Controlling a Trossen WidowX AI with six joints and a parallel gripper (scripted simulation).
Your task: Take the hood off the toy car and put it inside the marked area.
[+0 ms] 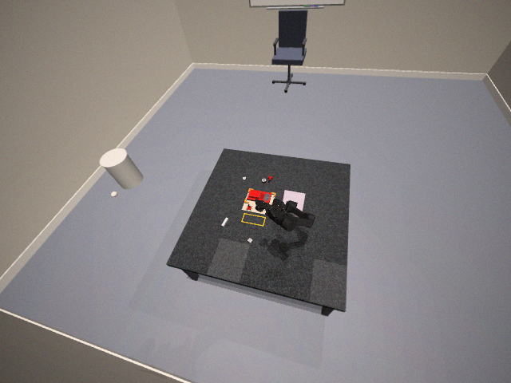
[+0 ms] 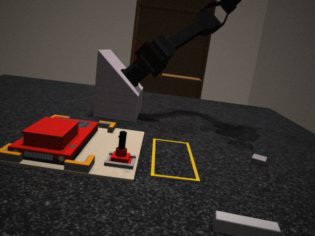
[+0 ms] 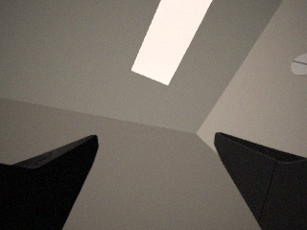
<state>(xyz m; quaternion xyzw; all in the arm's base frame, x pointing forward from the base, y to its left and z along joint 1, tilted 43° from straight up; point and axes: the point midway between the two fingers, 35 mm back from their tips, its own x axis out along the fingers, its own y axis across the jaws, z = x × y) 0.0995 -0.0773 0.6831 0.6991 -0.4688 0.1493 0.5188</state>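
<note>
Right now my gripper tip is 27 cm short of the hood, 48 cm to the left of it and 66 cm above it. From my gripper tip the other things lie so: white bar (42 cm ahead, 15 cm to the right, 69 cm below).
</note>
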